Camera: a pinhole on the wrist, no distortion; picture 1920 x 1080 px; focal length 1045.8 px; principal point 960.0 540.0 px. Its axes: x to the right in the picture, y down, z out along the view. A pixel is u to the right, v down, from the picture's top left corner.
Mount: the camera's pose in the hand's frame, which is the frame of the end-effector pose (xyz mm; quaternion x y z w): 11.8 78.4 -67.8 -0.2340 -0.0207 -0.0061 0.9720
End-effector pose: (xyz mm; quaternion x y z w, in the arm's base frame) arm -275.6 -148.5 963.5 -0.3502 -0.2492 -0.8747 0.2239
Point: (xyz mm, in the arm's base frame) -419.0 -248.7 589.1
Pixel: behind the camera
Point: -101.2 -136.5 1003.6
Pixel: 431.3 148.7
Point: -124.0 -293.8 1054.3
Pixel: 904.0 1016.7
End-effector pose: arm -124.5 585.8 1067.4 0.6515 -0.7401 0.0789 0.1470
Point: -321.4 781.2 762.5
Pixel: 183.2 409.8
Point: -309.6 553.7 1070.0
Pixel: 1307.0 911.3
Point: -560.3 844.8 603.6
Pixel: 370.1 698.3
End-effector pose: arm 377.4 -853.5 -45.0 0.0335 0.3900 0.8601 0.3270
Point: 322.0 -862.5 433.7
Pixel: 842.7 725.6
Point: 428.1 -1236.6 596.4
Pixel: outside the picture
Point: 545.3 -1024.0 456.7
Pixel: 198.3 685.8
